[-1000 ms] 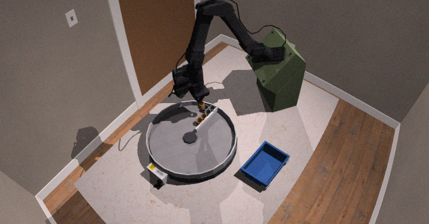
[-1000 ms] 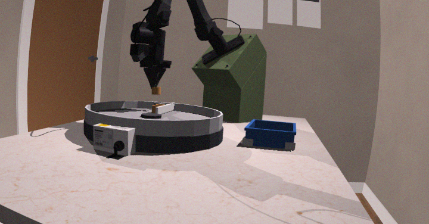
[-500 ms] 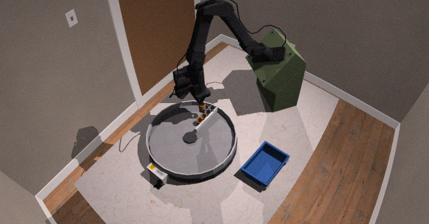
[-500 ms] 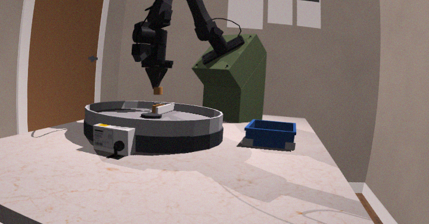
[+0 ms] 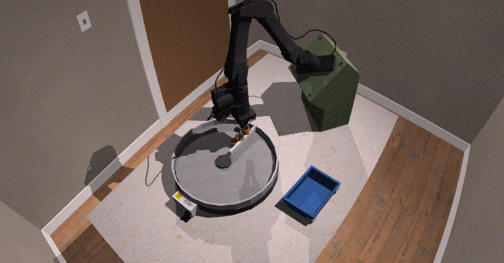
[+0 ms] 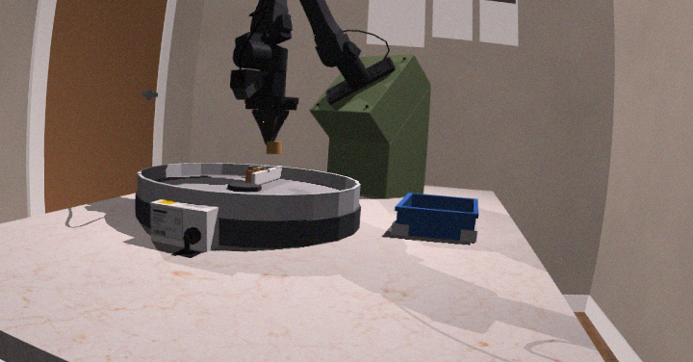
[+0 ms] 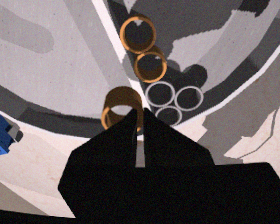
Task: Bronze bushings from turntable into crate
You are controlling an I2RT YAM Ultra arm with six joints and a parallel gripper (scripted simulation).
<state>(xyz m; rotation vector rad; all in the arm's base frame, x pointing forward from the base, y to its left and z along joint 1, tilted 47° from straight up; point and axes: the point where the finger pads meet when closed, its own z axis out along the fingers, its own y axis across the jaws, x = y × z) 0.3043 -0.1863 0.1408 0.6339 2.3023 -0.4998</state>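
Now: hand 320 mm to the right of the blue crate, 170 mm short of it and 110 mm above it. The rest, counted from my hand: grey turntable 130 mm ahead, 80 mm below, 40 mm to the right.
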